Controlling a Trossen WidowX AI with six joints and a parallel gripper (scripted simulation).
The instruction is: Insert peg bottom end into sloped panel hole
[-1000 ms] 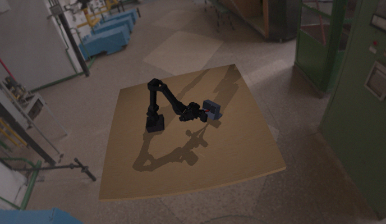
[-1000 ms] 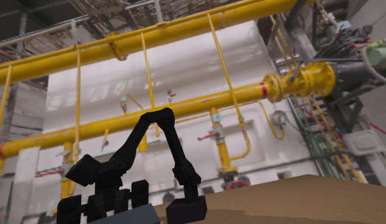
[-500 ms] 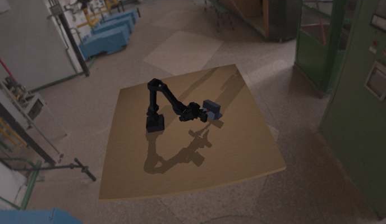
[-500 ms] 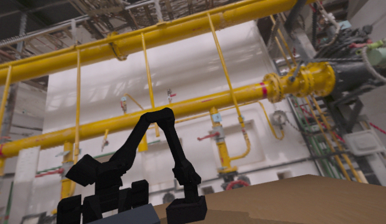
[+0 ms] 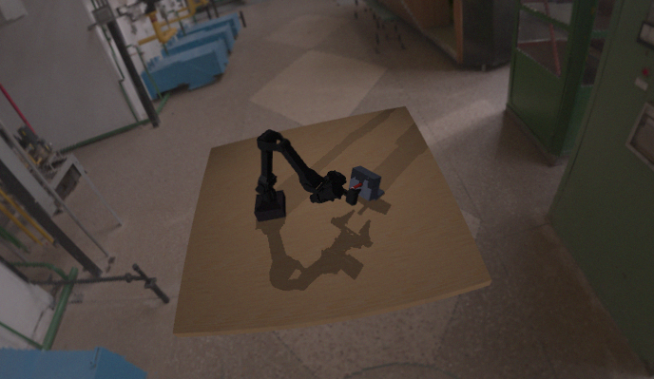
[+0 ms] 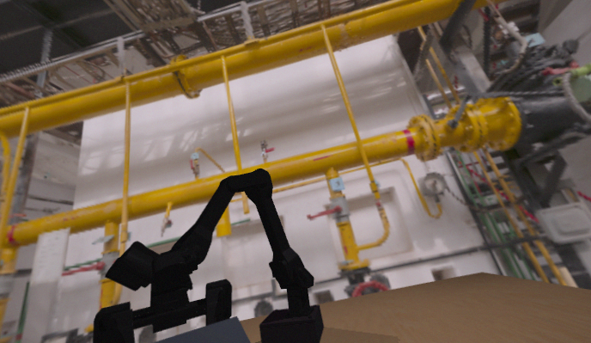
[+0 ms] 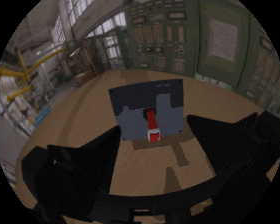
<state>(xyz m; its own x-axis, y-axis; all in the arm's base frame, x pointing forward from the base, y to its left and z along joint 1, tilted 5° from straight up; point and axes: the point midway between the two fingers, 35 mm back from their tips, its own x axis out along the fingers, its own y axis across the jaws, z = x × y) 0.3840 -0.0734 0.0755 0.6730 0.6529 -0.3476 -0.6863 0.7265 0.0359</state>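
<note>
Now: the red peg 20 mm below my gripper tip, 10 mm to the left of it and 10 mm ahead of it. From my gripper tip the other things lie so: grey-blue sloped panel 50 mm to the left, 50 mm ahead, 40 mm below.
</note>
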